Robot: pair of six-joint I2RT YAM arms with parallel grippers.
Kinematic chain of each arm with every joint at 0, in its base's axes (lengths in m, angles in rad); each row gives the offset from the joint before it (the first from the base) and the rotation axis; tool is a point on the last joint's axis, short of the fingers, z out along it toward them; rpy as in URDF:
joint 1: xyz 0 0 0.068 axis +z
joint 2: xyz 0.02 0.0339 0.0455 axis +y
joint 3: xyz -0.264 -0.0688 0 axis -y
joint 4: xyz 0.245 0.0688 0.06 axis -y
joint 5: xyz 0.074 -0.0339 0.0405 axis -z
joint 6: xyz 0.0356 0 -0.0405 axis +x
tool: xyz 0 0 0 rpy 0 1.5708 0
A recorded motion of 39 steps. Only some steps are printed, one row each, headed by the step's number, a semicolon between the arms.
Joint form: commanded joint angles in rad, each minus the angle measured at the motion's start. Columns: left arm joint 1, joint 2, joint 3, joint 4, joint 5, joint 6; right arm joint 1, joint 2, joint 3, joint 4, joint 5, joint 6.
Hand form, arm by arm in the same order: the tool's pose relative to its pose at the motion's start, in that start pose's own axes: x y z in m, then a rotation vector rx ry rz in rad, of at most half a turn. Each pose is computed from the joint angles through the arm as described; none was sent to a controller.
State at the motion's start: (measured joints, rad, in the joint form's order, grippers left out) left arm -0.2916 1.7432 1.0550 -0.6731 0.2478 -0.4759; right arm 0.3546 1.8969 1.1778 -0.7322 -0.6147 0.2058
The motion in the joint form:
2: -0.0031 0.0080 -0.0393 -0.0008 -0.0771 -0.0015; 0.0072 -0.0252 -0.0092 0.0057 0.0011 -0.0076
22: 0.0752 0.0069 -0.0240 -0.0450 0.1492 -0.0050; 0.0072 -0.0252 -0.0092 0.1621 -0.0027 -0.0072
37: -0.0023 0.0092 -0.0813 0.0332 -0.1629 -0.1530; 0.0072 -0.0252 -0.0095 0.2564 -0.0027 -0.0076
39: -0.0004 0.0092 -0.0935 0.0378 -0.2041 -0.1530; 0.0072 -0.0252 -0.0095 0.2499 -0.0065 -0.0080
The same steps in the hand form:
2: 0.0077 0.0087 0.0098 -0.0899 0.0073 -0.0085; 0.0028 0.0051 -0.0036 -0.0026 -0.0134 -0.0259
22: 0.0014 0.0216 0.0003 0.0986 0.1058 -0.0994; -0.0126 0.0095 -0.0049 -0.0325 -0.1376 -0.1159
37: 0.0123 0.0171 0.0173 -0.1683 -0.0368 -0.1599; -0.0216 0.0126 -0.0066 -0.0482 -0.2127 -0.1705
39: 0.0138 0.0207 0.0190 -0.2076 -0.0523 -0.1615; -0.0209 0.0125 -0.0064 -0.0507 -0.2065 -0.1675

